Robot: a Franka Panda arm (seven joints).
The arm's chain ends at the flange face. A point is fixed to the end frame.
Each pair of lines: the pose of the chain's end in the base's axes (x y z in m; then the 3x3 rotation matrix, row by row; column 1 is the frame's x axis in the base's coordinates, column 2 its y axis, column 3 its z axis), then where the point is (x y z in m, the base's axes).
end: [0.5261, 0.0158, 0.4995], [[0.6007, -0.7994, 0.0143], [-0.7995, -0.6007, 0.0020], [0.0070, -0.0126, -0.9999]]
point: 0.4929 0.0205 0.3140
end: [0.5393, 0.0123, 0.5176], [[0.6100, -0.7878, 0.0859], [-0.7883, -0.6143, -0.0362], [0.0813, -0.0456, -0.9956]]
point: 0.5195 0.0093 0.3302
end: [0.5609, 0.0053, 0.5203], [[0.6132, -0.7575, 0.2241], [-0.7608, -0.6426, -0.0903], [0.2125, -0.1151, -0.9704]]
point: 0.5673 -0.0091 0.3325
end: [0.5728, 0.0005, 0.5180], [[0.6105, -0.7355, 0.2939], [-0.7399, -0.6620, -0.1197], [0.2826, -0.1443, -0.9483]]
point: 0.5928 -0.0204 0.3317
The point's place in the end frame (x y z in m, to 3 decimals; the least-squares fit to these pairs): -0.025 0.026 0.185
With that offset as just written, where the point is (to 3 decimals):
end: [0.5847, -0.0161, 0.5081], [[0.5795, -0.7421, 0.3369], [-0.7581, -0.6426, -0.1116], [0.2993, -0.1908, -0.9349]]
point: 0.613 -0.035 0.323
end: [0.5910, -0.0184, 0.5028], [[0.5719, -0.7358, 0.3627], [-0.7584, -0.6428, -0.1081], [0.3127, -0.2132, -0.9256]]
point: 0.625 -0.036 0.318
